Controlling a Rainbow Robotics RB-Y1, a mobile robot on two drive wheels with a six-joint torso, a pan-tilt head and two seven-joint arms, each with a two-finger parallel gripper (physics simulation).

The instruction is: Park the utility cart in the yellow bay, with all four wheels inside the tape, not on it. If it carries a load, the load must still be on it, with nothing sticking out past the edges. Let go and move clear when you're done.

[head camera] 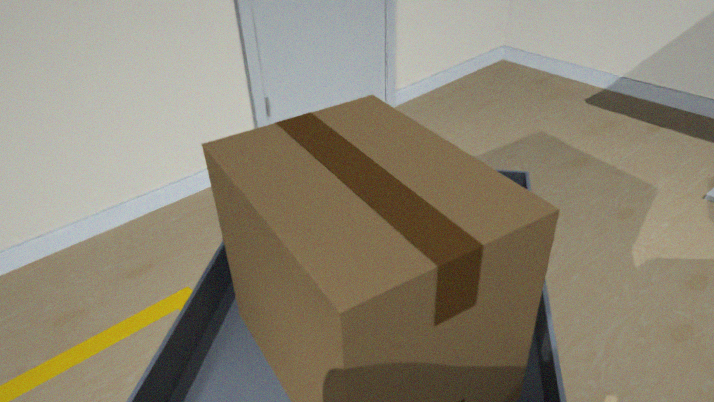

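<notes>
The utility cart's grey tray reaches up from the bottom of the view, with raised dark walls. A large brown cardboard box with a darker tape strip stands in the tray, turned at an angle to its walls. The box hides most of the tray's far part; a far corner shows behind its right side. A yellow floor tape line runs from the lower left up to the tray's left wall. The rest of the bay, the cart's wheels and its handle do not show. Neither my left nor my right gripper is in view.
A grey door stands in the cream wall beyond the cart. A pale baseboard runs along the wall, and the room corner is at the upper right. Shadows fall on the wooden floor to the right. Part of a small pale object shows at the right edge.
</notes>
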